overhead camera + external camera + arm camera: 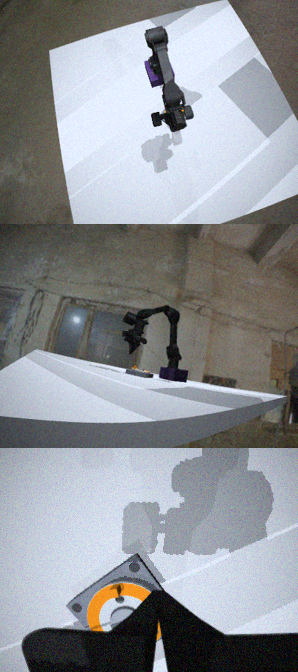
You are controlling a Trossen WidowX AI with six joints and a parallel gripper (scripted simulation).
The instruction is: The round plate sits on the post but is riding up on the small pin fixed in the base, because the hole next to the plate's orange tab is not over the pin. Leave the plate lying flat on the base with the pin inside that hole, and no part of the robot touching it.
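Right now my gripper tip is 7 cm past the grey base, 3 cm to the right of it and 9 cm above it.
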